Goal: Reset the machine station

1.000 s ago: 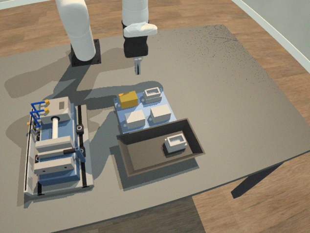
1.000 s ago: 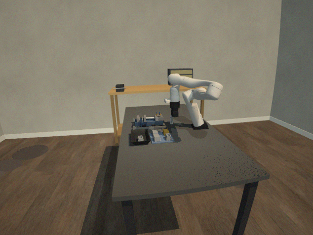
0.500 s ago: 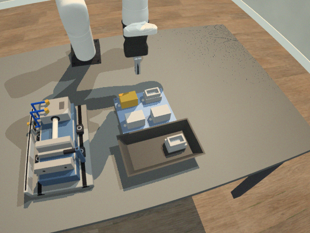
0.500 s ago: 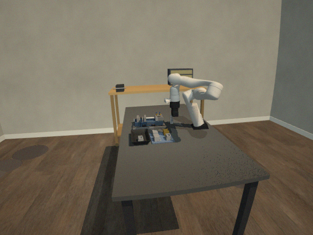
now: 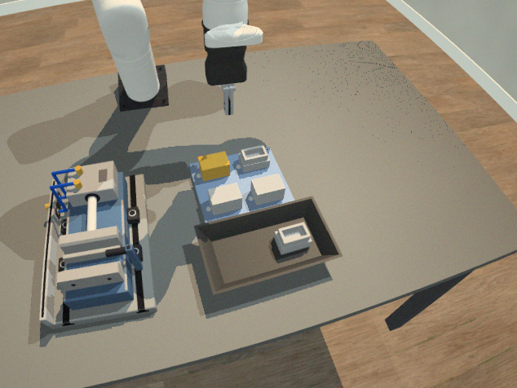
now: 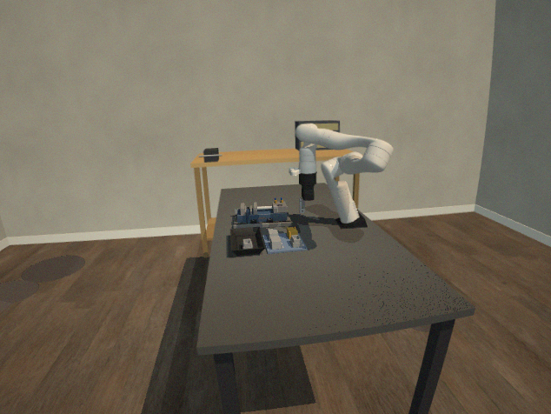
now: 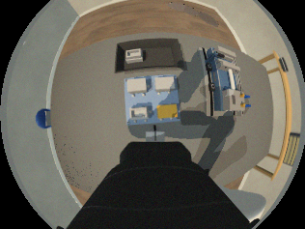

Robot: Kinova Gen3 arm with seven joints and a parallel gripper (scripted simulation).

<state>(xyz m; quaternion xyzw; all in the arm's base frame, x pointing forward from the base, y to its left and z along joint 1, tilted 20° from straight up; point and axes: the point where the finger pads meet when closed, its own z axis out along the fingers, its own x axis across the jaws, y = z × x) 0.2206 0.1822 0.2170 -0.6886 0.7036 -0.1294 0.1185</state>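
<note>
Now: the plain gray blank 13 cm ahead of my hand, 4 cm to the right of it and 13 cm below it. The rest, counted from my hand: yellow brass blank: 4 cm ahead, 4 cm to the right, 13 cm below; then vise: 17 cm ahead, 29 cm to the right, 12 cm below.
</note>
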